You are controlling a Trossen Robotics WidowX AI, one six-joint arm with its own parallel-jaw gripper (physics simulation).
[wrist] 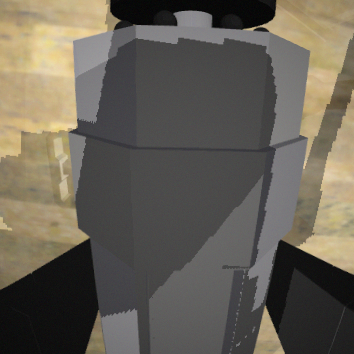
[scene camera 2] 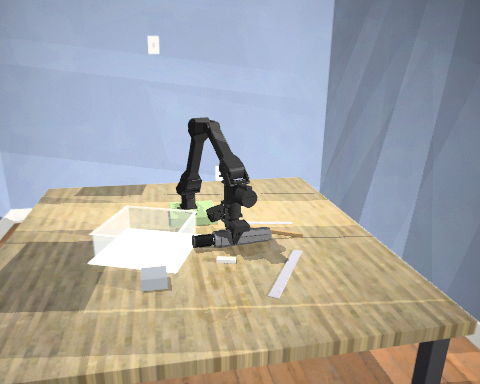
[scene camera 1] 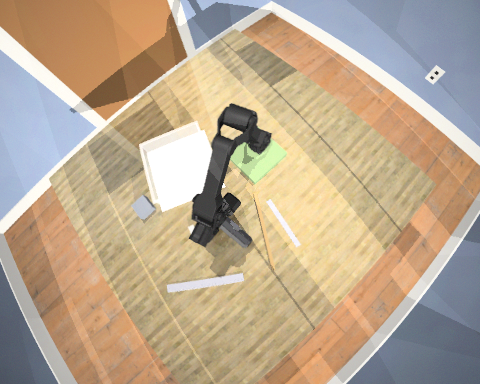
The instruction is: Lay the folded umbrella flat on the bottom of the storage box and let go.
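The folded umbrella is a grey faceted tube with a black handle. It lies flat on the wooden table, just right of the storage box. My gripper reaches straight down over the middle of the umbrella, and its two black fingers press against the umbrella's sides. In the overhead view the arm hides most of the gripper. The storage box is white and shallow with clear walls, and nothing is in it.
A grey cube sits in front of the box. Two white strips, a thin wooden stick and a small white block lie around the umbrella. The arm stands on a green pad.
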